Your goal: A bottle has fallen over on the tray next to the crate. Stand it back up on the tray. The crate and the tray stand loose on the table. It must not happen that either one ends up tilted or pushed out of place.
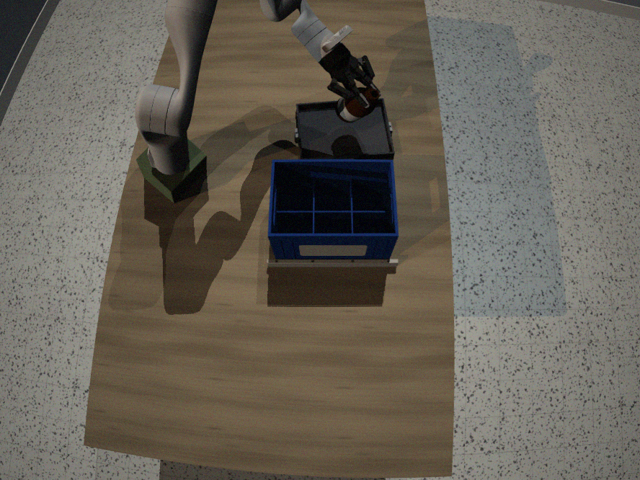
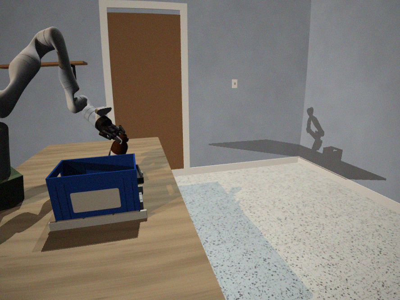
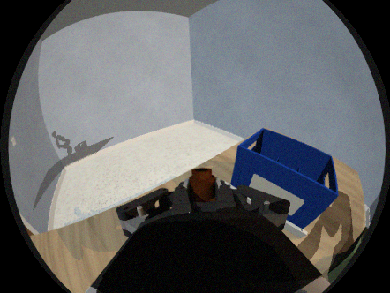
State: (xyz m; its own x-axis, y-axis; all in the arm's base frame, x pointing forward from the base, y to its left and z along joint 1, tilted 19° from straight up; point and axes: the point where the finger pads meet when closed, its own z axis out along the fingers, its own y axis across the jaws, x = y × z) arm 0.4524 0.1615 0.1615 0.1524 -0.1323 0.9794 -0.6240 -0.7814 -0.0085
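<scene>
Right now the brown bottle is 2 cm behind my hand, 1 cm to the left of it and 4 cm below it. From my hand the other things lie so: tray: 5 cm behind, 3 cm to the left, 19 cm below; blue crate: 9 cm behind, 26 cm to the right, 11 cm below.
</scene>
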